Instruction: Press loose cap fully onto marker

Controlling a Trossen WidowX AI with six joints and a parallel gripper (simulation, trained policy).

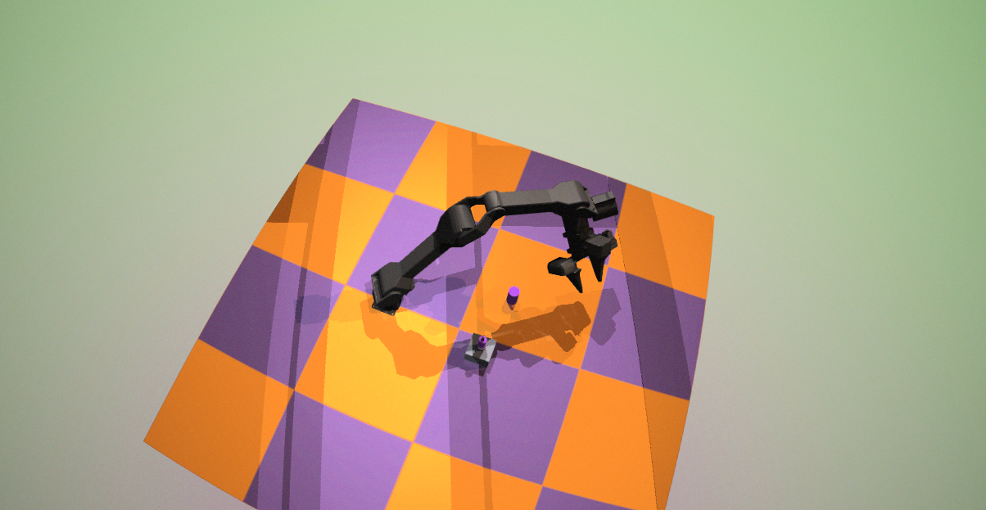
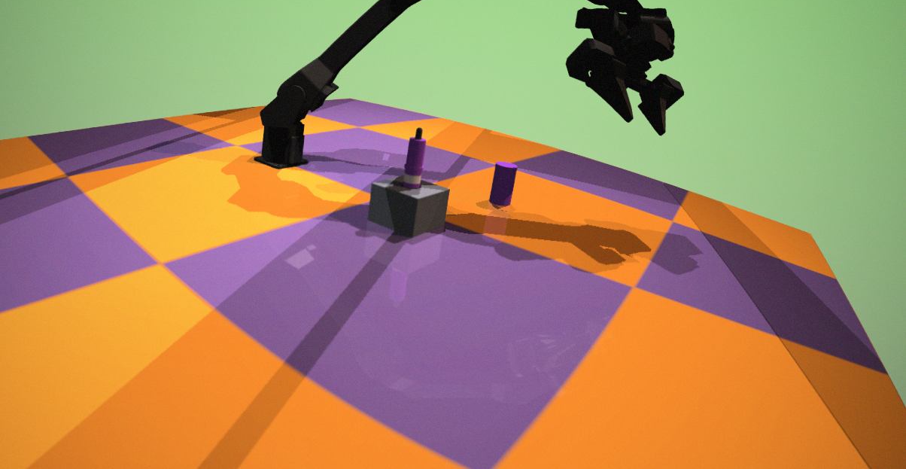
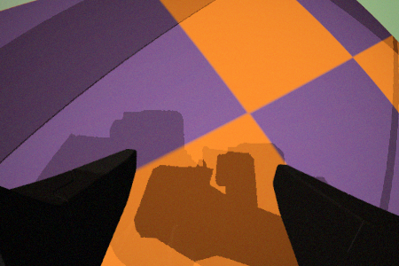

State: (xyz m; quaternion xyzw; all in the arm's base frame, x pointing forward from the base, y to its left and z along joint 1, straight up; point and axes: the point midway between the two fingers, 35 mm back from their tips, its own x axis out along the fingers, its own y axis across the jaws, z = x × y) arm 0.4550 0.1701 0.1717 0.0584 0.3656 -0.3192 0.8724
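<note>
The purple cap lies 17 cm behind my gripper tip, 3 cm to the right of it and 12 cm below it. From my gripper tip the other things lie so: grey holder block: 20 cm behind, 20 cm to the right, 13 cm below.
</note>
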